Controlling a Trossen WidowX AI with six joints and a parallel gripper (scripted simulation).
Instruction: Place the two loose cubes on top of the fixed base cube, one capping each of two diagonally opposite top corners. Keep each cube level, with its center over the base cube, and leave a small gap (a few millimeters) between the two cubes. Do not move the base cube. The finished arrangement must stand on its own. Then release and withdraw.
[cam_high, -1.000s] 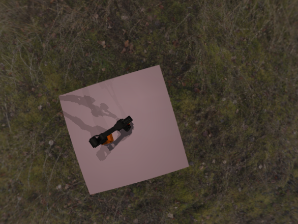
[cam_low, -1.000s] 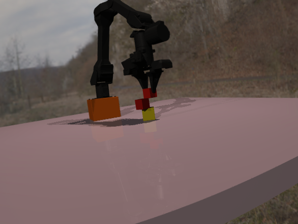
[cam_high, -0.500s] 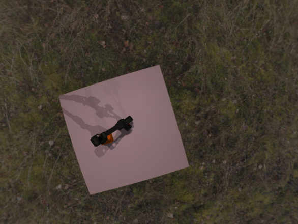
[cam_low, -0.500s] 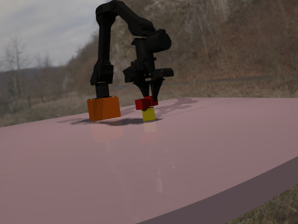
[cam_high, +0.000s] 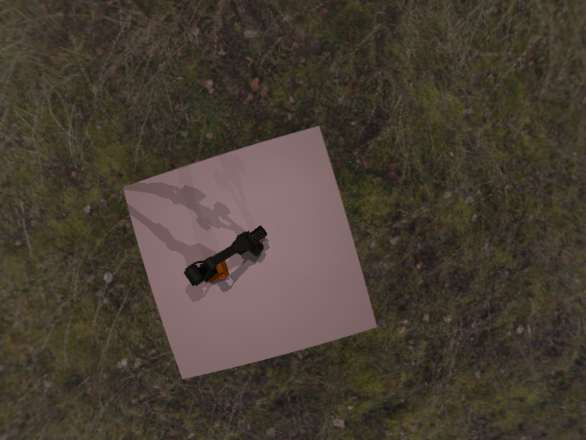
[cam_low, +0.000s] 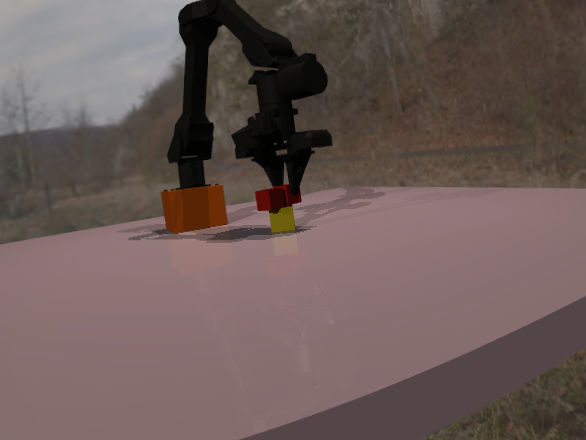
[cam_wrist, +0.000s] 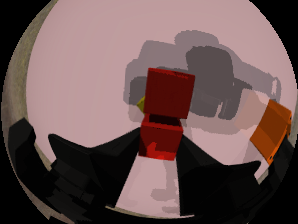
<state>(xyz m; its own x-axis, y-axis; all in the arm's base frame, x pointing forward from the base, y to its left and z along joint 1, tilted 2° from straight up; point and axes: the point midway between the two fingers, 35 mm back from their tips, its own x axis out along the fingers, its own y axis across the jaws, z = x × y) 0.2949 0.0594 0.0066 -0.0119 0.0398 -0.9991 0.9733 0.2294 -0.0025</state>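
The red cube is 4 cm to the right of my gripper tip and 1 cm ahead of it. Round my gripper tip: yellow cube: 4 cm below, 2 cm to the right.
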